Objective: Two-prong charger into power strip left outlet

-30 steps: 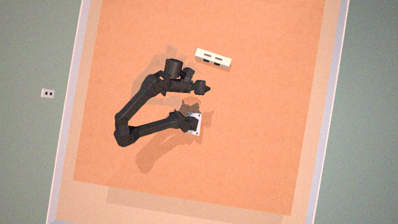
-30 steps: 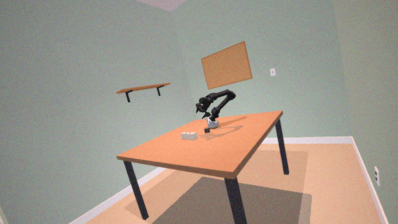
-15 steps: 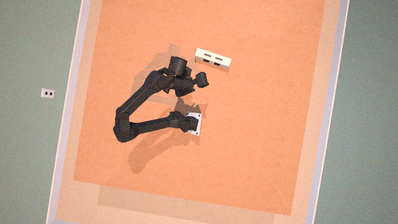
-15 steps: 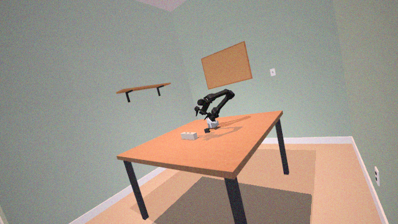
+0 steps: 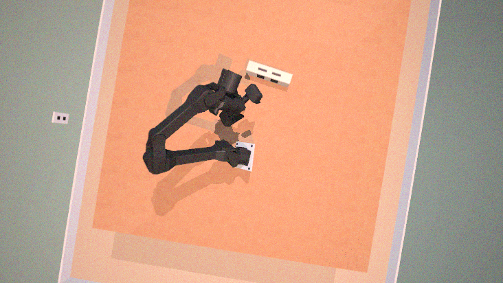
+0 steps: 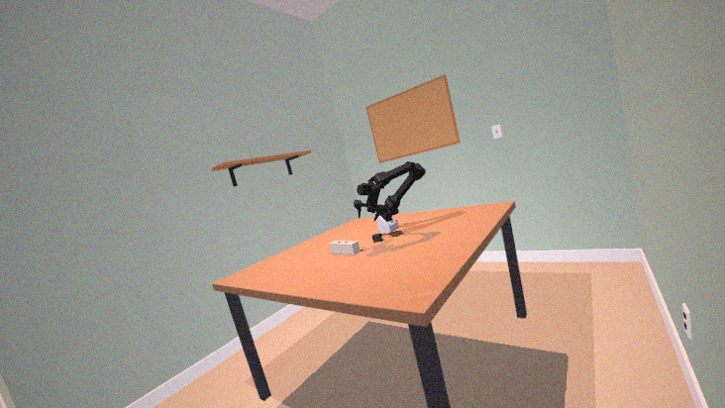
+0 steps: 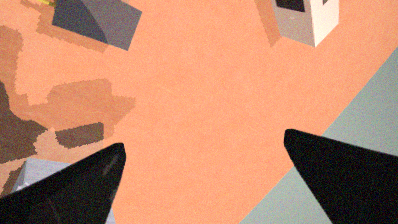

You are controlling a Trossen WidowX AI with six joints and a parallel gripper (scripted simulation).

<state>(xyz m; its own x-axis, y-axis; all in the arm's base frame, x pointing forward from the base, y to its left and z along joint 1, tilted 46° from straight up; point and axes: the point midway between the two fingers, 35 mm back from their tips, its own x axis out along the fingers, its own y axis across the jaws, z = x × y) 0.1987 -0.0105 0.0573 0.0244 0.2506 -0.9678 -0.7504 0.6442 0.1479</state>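
My gripper tip is 10 cm above the black two-prong charger, 7 cm to the right of it and 1 cm short of it.
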